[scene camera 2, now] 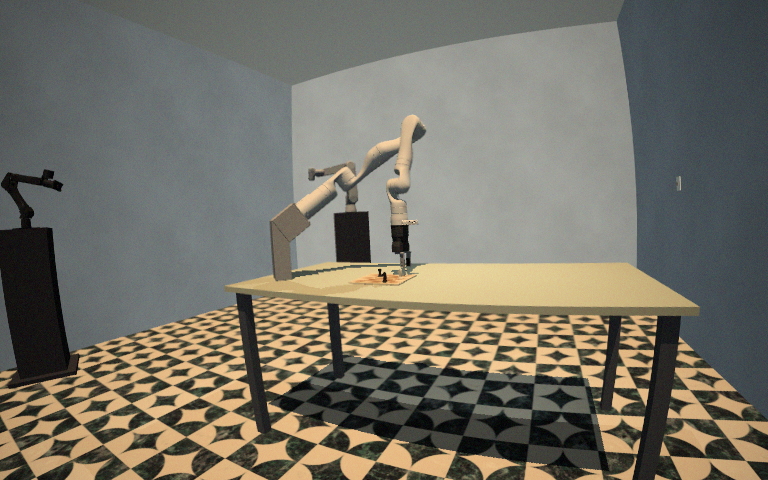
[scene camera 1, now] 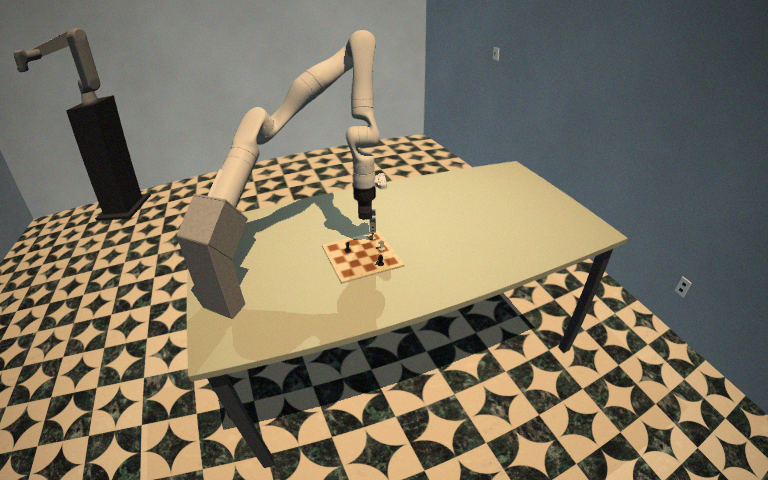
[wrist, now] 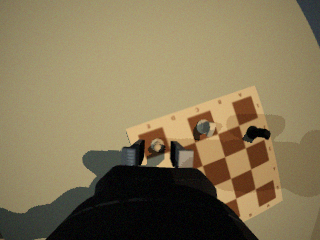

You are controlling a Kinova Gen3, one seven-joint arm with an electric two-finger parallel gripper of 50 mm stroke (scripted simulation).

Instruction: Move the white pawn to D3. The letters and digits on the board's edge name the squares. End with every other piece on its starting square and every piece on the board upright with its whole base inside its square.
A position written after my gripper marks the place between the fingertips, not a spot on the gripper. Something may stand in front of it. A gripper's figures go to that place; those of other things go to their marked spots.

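I see my gripper [wrist: 157, 149] 180 mm from the lens, while a chessboard [wrist: 244, 171] is 270 mm from the lens.
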